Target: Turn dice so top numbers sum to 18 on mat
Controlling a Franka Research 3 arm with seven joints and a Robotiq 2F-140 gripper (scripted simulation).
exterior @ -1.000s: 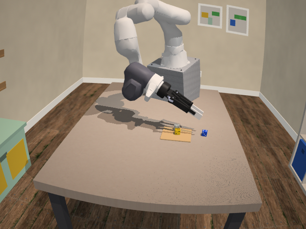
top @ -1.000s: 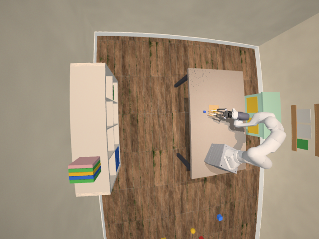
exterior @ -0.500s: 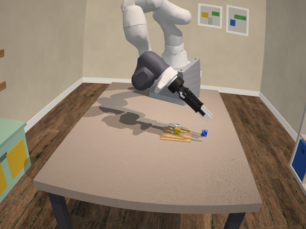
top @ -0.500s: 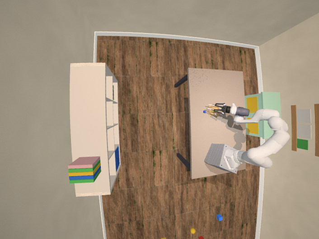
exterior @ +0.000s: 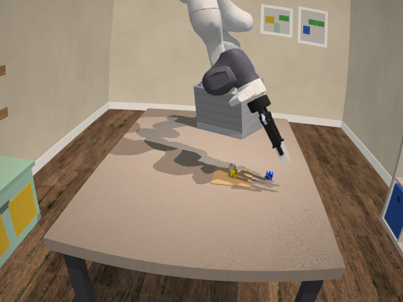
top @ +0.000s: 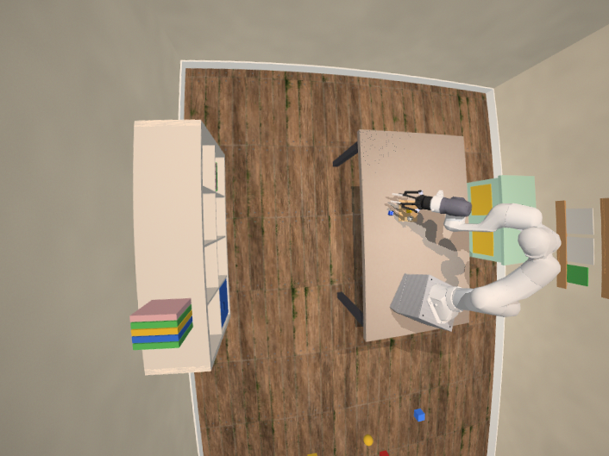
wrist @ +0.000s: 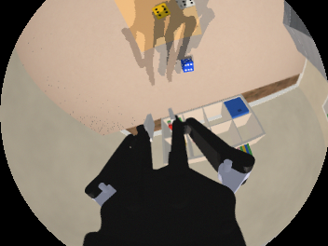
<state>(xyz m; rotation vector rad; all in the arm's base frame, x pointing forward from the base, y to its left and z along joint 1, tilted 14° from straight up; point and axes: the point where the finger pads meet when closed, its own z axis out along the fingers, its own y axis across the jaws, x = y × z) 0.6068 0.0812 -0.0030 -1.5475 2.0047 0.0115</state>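
My gripper is now 90 mm past the blue die, 10 mm to the left of it and 120 mm above it. The rest, counted from my hand: white die (150 mm behind, 140 mm to the right, 120 mm below); then yellow die (100 mm behind, 140 mm to the right, 120 mm below); then mat (100 mm behind, 140 mm to the right, 130 mm below).
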